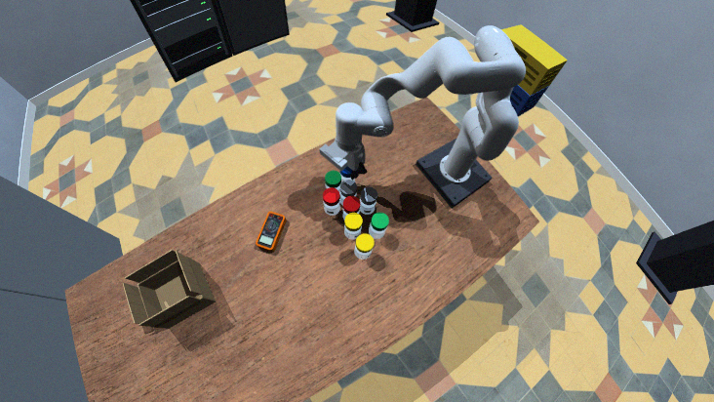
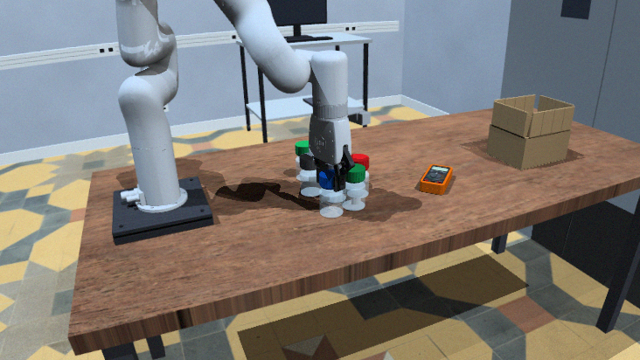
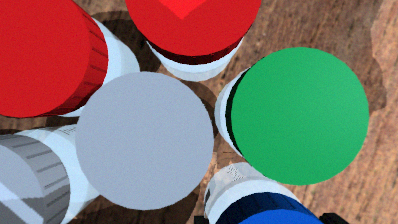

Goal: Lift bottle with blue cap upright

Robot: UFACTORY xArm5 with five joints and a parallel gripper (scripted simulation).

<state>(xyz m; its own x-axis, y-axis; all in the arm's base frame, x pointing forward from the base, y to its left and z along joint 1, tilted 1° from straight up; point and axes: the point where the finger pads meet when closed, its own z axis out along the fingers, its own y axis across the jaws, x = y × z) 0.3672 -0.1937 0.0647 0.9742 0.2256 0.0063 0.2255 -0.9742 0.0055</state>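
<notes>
Now: hand 4 cm above the blue-capped bottle. Also, from my hand: cardboard box (72 cm ahead, 4 cm to the left, 2 cm below).
</notes>
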